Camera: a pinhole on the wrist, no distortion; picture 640 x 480 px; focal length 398.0 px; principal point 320.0 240.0 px. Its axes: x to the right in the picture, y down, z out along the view. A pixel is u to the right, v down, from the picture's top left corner.
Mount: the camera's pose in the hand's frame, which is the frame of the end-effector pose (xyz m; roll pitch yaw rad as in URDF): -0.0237 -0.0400 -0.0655 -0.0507 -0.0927 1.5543
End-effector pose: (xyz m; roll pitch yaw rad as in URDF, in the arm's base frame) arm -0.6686 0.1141 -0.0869 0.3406 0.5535 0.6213
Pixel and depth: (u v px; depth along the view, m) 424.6 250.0 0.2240
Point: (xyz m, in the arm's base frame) -0.5986 0.0954 0.0639
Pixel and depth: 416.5 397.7 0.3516
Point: -0.6290 0.0434 0.2406
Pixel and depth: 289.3 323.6 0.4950
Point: -0.4763 -0.0604 0.2947
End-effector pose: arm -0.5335 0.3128 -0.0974 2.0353 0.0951 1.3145
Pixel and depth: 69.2 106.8 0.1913
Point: -0.5080 0.3144 -0.3114
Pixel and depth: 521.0 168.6 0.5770
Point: 0.0305 0.2142 -0.1700
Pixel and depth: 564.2 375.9 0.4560
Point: -0.1458 0.0068 -0.0816
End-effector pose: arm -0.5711 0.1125 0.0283 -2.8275 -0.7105 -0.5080
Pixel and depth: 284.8 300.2 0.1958
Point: -0.5047 0.2013 -0.0868
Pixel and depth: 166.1 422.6 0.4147
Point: -0.4385 0.4070 -0.3047
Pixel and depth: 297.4 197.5 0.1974
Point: -0.4693 0.1779 -0.0583
